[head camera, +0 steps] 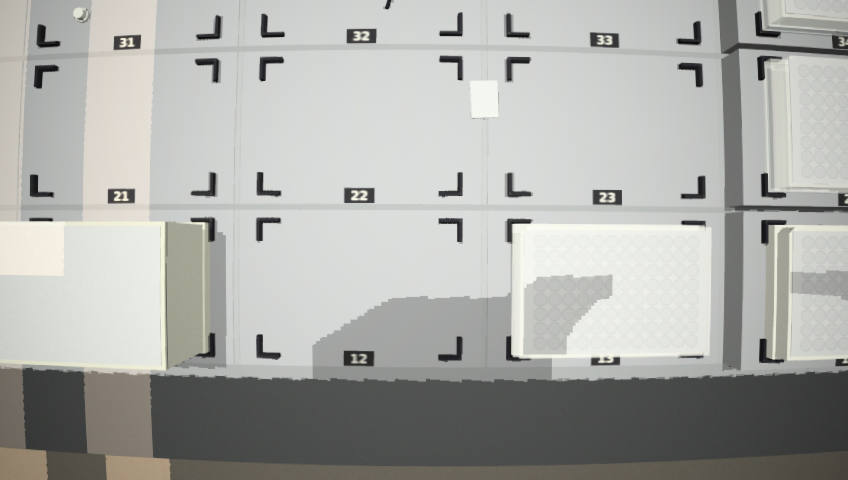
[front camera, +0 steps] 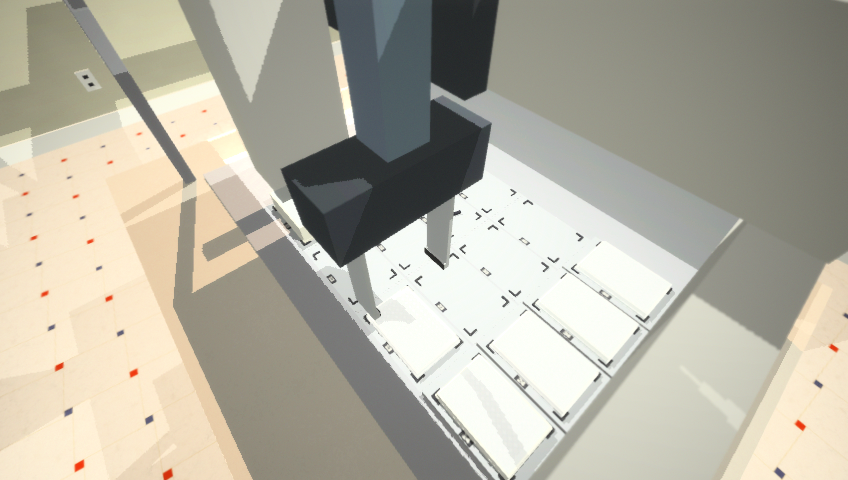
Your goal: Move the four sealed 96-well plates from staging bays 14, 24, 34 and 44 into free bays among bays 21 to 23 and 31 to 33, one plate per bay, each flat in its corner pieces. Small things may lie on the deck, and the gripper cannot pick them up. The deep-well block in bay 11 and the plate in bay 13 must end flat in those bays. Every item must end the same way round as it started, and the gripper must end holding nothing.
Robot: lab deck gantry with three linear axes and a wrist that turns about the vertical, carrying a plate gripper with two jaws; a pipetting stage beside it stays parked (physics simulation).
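Places are measured from the robot's base along level axes (x ahead, y left, z up), in centimetres.
Where they show: gripper, between the fingertips: (front camera: 404,282); robot's base, origin of its link: (front camera: 274,207).
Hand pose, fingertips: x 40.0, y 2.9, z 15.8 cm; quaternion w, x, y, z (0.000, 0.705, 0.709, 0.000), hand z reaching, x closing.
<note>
Things, the pixels of their centre, and the offset from my fingertips. "*": a spot on its surface instead.
- bay 13 plate, middle of its body: (head camera: 612,290) (front camera: 412,327) dx -0.8, dy +1.4, dz -15.1 cm
- bay 14 plate, middle of its body: (front camera: 492,411) dx +15.6, dy +1.4, dz -13.7 cm
- bay 24 plate, middle of its body: (front camera: 543,358) dx +15.6, dy +12.1, dz -13.7 cm
- bay 34 plate, middle of its body: (front camera: 585,314) dx +15.6, dy +22.8, dz -13.7 cm
- bay 44 plate, middle of its body: (front camera: 622,276) dx +15.6, dy +33.5, dz -13.7 cm
- deep-well block, middle of its body: (head camera: 94,289) (front camera: 306,207) dx -33.6, dy +1.4, dz -13.7 cm
- small white card, middle of its body: (head camera: 484,99) dx -9.0, dy +13.9, dz -15.8 cm
- small round white cap, middle of its body: (head camera: 80,14) dx -37.1, dy +20.3, dz -15.6 cm
- dark thin object, a spot on its surface: (head camera: 387,3) * dx -15.5, dy +20.3, dz -15.5 cm
My gripper (front camera: 406,287) is open and empty, jaws pointing down. In the front view its nearer jaw overlaps the edge of the bay 13 plate (front camera: 416,336) (head camera: 630,255); its height is hard to tell. That plate lies in its corner pieces. Four white plates lie in the staging bays: the bay 14 plate (front camera: 493,410) (head camera: 820,321), the bay 24 plate (front camera: 544,362) (head camera: 821,124), the bay 34 plate (front camera: 586,318) (head camera: 812,8) and the bay 44 plate (front camera: 623,279). The deep-well block (front camera: 291,220) (head camera: 89,309) stands in bay 11, partly hidden in front view. The gripper does not show in the head view.
A small white card (head camera: 484,99) lies across the line between bays 22 and 23. A small round white cap (head camera: 81,14) lies in bay 31. The tip of a dark thin object (head camera: 387,3) shows in bay 32. A pale column (front camera: 291,77) stands behind the gripper.
</note>
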